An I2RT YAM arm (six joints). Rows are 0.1 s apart.
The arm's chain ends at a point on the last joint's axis. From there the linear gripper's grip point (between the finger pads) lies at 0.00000 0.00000 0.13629 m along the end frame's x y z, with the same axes.
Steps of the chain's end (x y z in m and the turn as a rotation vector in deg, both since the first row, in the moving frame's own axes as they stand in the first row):
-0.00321, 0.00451, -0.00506, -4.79, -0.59, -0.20
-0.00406, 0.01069, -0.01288, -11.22, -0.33, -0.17
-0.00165, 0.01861, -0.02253, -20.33, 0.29, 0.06
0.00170, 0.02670, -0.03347, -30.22, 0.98, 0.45
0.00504, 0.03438, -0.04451, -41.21, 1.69, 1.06
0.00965, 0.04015, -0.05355, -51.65, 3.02, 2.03
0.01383, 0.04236, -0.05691, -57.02, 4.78, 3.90
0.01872, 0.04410, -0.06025, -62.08, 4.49, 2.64
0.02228, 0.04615, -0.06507, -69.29, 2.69, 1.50
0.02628, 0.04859, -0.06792, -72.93, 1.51, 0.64
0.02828, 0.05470, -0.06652, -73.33, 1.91, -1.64
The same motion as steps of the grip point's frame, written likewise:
-0.00459, 0.01589, -0.00554, -4.79, -0.59, -0.20
-0.00480, 0.03721, -0.01549, -11.22, -0.33, -0.17
-0.00100, 0.06596, -0.03102, -20.33, 0.29, 0.06
0.00365, 0.09530, -0.05201, -30.22, 0.98, 0.45
0.00785, 0.12419, -0.07832, -41.21, 1.69, 1.06
0.01386, 0.14708, -0.10544, -51.65, 3.02, 2.03
0.01915, 0.15681, -0.11939, -57.02, 4.78, 3.90
0.02434, 0.16457, -0.13305, -62.08, 4.49, 2.64
0.02532, 0.17364, -0.15327, -69.29, 2.69, 1.50
0.02813, 0.17887, -0.16424, -72.93, 1.51, 0.64
0.03385, 0.18516, -0.16376, -73.33, 1.91, -1.64

